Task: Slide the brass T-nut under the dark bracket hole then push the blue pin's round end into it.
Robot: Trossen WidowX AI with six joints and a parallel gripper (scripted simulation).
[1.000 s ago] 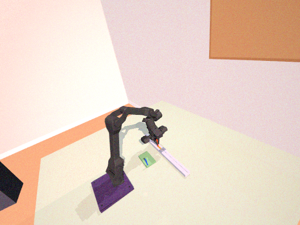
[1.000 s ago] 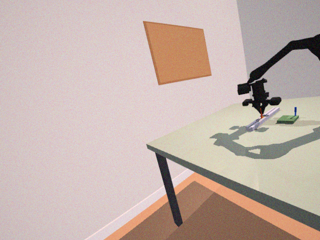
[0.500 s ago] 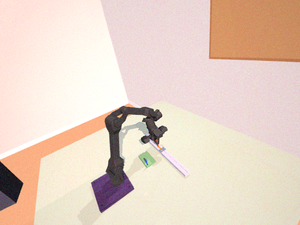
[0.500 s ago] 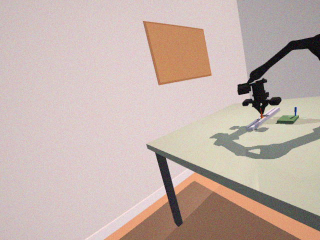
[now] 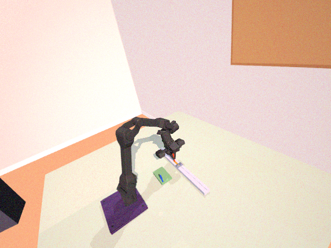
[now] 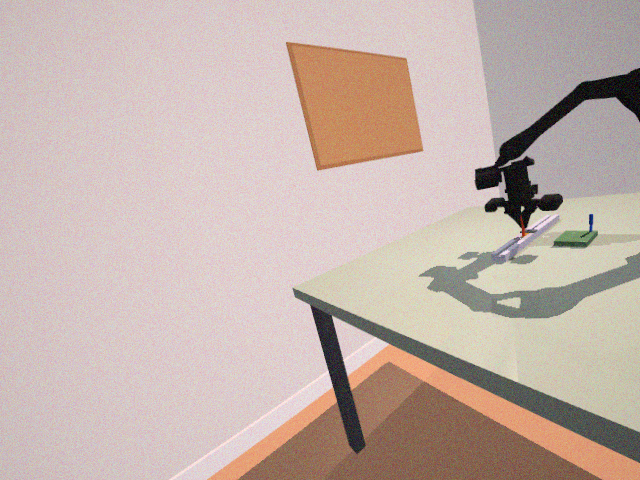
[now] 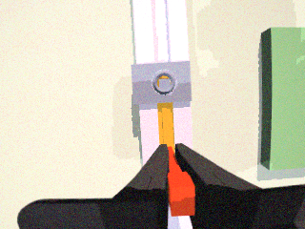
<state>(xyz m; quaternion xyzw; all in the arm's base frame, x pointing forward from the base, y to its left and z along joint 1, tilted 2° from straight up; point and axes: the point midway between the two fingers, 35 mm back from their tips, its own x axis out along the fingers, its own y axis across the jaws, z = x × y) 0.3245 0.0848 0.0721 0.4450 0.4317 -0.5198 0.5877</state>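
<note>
The brass T-nut lies 2 cm to the right of my gripper tip. Round my gripper tip: aluminum rail 1 cm ahead, 4 cm to the right, 3 cm below; then green tray 12 cm behind, 6 cm to the right, 4 cm below; then blue pin 13 cm behind, 8 cm to the right, 2 cm below.
</note>
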